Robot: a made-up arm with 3 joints.
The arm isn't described. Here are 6 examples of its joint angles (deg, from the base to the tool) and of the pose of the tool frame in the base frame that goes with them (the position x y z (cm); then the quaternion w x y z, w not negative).
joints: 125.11 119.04 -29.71
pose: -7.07 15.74 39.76 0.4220 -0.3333 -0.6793 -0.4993
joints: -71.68 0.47 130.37
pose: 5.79 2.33 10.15 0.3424 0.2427 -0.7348 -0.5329
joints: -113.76 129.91 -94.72
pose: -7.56 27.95 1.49 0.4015 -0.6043 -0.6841 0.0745
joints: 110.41 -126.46 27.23
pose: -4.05 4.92 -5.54 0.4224 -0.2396 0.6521 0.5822
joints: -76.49 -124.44 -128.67
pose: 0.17 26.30 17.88 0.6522 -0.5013 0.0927 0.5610
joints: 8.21 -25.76 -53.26
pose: 38.71 10.78 1.30 0.8620 -0.1620 0.4501 0.1675
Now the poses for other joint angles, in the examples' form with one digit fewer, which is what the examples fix.
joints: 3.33 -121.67 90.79
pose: 7.5 0.8 20.8 0.360 0.611 -0.329 0.623
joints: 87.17 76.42 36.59
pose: 13.5 11.0 34.1 0.407 -0.655 -0.584 -0.255
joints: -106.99 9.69 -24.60
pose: 41.3 3.1 6.1 0.565 0.793 0.193 0.122
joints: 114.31 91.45 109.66
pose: 9.0 3.3 12.6 0.274 0.655 0.656 -0.256
